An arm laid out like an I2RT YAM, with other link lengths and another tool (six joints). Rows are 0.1 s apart.
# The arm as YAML. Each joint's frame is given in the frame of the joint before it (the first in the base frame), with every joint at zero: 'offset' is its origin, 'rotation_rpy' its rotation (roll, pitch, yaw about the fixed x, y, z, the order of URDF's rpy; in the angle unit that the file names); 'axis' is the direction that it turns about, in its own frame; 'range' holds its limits. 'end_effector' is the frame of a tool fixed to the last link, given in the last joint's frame.
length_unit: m
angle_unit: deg
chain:
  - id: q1
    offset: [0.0, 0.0, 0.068]
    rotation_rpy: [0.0, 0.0, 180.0]
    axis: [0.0, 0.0, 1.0]
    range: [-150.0, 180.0]
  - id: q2
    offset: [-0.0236, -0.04, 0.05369]
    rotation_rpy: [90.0, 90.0, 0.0]
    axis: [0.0, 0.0, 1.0]
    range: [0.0, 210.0]
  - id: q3
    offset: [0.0, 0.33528, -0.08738]
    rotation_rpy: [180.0, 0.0, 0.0]
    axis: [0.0, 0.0, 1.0]
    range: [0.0, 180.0]
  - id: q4
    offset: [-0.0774, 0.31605, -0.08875]
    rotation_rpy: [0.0, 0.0, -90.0]
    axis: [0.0, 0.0, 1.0]
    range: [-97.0, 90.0]
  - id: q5
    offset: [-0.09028, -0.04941, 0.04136]
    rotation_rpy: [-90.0, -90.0, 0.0]
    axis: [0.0, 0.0, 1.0]
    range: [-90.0, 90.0]
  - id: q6
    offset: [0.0, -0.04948, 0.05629]
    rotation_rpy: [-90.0, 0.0, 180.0]
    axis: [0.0, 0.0, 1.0]
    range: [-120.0, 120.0]
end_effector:
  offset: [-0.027, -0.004, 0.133]
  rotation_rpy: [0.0, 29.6, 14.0]
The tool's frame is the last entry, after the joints.
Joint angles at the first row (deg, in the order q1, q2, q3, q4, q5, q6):
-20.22, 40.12, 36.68, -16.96, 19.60, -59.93
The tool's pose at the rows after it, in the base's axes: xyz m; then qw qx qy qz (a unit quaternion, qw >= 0):
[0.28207 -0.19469 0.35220 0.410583 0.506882 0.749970 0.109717]
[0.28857 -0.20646 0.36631 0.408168 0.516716 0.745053 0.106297]
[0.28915 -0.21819 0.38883 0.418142 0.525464 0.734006 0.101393]
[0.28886 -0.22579 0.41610 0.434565 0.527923 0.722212 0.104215]
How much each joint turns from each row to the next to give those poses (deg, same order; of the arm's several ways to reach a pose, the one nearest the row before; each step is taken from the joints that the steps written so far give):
-1.44, 1.01, 4.86, -2.39, -0.13, 0.05
-1.60, 3.33, 3.68, -0.82, -0.40, 0.12
-1.67, 2.12, 3.79, -0.59, 0.09, -0.01
-1.32, 1.44, 3.87, -0.44, -0.47, 0.35

